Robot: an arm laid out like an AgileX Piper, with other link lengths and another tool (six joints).
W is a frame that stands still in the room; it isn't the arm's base.
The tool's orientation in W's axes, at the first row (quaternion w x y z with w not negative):
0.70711, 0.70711, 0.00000, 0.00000
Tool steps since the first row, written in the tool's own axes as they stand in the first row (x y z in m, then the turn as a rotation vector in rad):
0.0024, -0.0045, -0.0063, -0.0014, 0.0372, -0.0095
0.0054, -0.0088, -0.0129, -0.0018, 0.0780, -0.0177
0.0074, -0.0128, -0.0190, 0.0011, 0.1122, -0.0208
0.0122, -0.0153, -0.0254, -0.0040, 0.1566, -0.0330
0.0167, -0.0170, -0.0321, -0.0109, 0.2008, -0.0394
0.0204, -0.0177, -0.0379, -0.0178, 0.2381, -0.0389
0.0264, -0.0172, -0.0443, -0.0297, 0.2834, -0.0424
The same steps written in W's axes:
0.0024, 0.0063, -0.0045, -0.0014, 0.0095, 0.0372
0.0054, 0.0129, -0.0088, -0.0018, 0.0177, 0.0780
0.0074, 0.0190, -0.0128, 0.0011, 0.0208, 0.1122
0.0122, 0.0254, -0.0153, -0.0040, 0.0330, 0.1566
0.0167, 0.0321, -0.0170, -0.0109, 0.0394, 0.2008
0.0204, 0.0379, -0.0177, -0.0178, 0.0389, 0.2381
0.0264, 0.0443, -0.0172, -0.0297, 0.0424, 0.2834

